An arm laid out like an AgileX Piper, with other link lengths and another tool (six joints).
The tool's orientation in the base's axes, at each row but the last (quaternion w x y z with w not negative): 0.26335, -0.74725, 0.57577, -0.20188; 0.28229, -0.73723, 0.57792, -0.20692; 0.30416, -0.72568, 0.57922, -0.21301; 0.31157, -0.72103, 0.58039, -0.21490; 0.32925, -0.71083, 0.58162, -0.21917; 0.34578, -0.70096, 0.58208, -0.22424
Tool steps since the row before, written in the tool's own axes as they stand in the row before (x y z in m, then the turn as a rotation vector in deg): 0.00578, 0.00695, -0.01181, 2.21, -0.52, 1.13; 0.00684, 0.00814, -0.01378, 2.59, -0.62, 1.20; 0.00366, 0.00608, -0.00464, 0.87, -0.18, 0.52; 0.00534, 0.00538, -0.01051, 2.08, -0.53, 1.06; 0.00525, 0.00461, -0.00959, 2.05, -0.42, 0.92; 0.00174, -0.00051, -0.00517, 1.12, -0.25, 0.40
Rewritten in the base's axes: -0.01091, -0.00887, 0.00485, 1.64, -1.85, -0.56; -0.01300, -0.01047, 0.00492, 1.85, -2.19, -0.55; -0.00652, -0.00533, -0.00098, 0.68, -0.72, -0.29; -0.00959, -0.00800, 0.00346, 1.57, -1.74, -0.49; -0.00861, -0.00763, 0.00288, 1.39, -1.75, -0.47; -0.00298, -0.00280, 0.00364, 0.70, -0.98, -0.18
